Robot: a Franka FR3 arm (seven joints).
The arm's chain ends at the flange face. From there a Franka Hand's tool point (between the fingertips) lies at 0.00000 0.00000 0.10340 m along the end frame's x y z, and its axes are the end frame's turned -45 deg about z.
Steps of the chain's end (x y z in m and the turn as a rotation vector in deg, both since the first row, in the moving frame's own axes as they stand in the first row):
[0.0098 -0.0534 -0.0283 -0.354 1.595 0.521]
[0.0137 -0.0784 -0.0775 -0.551 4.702 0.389]
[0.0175 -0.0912 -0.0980 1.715 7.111 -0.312]
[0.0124 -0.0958 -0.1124 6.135 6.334 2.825]
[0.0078 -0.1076 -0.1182 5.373 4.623 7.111]
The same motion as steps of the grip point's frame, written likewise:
[0.0463 -0.0283 -0.0283 -1.378 0.878 0.521]
[0.0704 -0.0390 -0.0779 -3.714 2.935 0.389]
[0.0881 -0.0453 -0.0988 -3.816 6.241 -0.312]
[0.0923 -0.0583 -0.1136 -0.141 8.817 2.825]
[0.0944 -0.0707 -0.1190 0.530 7.068 7.111]

